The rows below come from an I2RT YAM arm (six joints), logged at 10 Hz.
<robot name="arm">
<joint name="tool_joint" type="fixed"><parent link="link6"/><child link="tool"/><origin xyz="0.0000 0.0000 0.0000" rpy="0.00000 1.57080 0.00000"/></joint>
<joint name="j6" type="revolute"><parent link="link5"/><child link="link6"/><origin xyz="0.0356 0.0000 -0.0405"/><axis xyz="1 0 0"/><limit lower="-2.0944" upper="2.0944"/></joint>
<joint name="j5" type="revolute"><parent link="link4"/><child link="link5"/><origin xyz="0.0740 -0.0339 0.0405"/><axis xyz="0 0 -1"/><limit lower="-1.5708" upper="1.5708"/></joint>
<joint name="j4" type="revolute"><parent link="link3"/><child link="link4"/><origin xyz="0.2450 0.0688 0.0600"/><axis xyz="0 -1 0"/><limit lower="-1.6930" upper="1.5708"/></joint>
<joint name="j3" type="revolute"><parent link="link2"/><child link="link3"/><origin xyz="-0.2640 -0.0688 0.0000"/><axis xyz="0 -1 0"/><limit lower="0.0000" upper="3.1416"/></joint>
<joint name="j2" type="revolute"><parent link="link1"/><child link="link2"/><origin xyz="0.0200 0.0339 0.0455"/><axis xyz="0 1 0"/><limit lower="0.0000" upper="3.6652"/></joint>
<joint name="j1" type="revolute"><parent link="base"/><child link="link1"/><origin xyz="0.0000 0.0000 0.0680"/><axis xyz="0 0 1"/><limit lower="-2.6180" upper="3.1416"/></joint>
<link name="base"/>
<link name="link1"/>
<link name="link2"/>
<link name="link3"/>
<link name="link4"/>
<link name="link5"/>
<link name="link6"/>
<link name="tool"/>
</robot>
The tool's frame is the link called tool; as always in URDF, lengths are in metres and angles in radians.
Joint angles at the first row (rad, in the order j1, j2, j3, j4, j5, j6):
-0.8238, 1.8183, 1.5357, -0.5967, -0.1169, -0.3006
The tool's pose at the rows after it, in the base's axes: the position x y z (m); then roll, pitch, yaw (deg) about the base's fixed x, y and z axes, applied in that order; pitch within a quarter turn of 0, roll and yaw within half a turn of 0:
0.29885, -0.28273, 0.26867, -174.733, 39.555, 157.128
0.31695, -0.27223, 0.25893, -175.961, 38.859, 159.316
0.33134, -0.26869, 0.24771, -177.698, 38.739, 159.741
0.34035, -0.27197, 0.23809, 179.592, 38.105, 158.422
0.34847, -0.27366, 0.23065, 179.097, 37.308, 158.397
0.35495, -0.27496, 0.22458, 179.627, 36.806, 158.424
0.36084, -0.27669, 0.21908, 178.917, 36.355, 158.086
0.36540, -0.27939, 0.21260, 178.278, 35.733, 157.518
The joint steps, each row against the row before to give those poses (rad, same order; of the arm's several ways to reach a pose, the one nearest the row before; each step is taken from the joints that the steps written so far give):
0.0536, 0.0233, 0.0084, 0.0061, -0.0279, 0.0142
0.0473, 0.0329, 0.0082, 0.0079, -0.0116, 0.0035
0.0272, 0.0408, 0.0116, 0.0214, -0.0164, 0.0140
0.0054, 0.0459, 0.0294, -0.0024, -0.0257, 0.0186
0.0088, 0.0373, 0.0269, -0.0041, 0.0005, 0.0046
0.0080, 0.0280, 0.0179, 0.0048, 0.0155, 0.0052
0.0048, 0.0287, 0.0228, -0.0031, -0.0040, 0.0070
0.0014, 0.0287, 0.0200, -0.0029, -0.0020, 0.0072

